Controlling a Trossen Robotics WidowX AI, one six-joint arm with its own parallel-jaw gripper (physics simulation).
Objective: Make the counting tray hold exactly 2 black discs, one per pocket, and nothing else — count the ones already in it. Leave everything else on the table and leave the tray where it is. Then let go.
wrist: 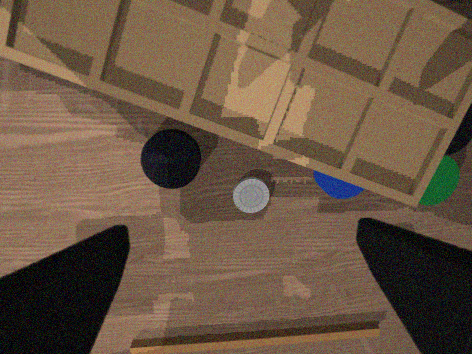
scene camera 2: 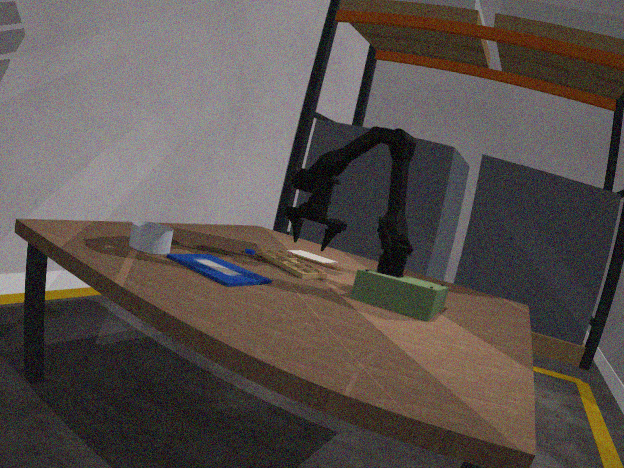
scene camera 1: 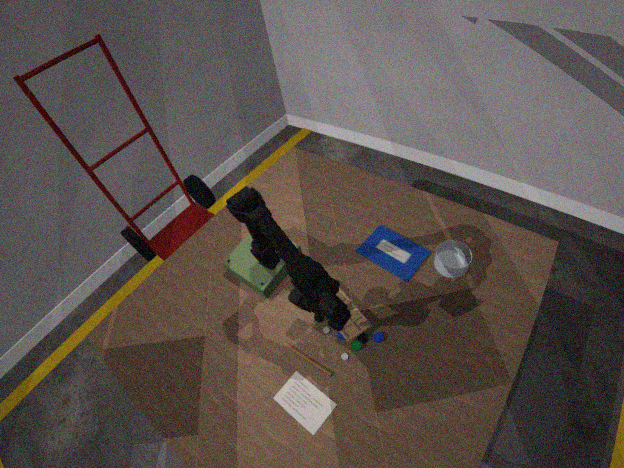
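Observation:
The wooden counting tray (scene camera 1: 355, 328) (scene camera 2: 309, 276) (wrist: 140, 101) lies flat on the table. The pockets that show in the wrist view look empty; some lie outside that view. A black disc (wrist: 171, 158) lies on the table beside the tray's long side. A second black disc (wrist: 463, 134) (scene camera 1: 362, 338) shows partly, past the tray's end. My gripper (scene camera 2: 309, 245) (wrist: 245, 232) is open and empty, pointing down above the table beside the tray. In the wrist view the first black disc is ahead of the left finger, not between the fingers. The arm covers part of the tray in scene camera 1.
Near the tray lie a grey ridged disc (wrist: 251, 195), blue discs (wrist: 341, 186) (scene camera 1: 378, 337), a green disc (wrist: 443, 181) (scene camera 1: 356, 345) and a white disc (scene camera 1: 344, 356). A stick (scene camera 1: 309, 360) (wrist: 255, 341), paper (scene camera 1: 304, 403), blue folder (scene camera 1: 370, 248) and clear bowl (scene camera 1: 452, 258) (scene camera 2: 151, 238) lie farther off.

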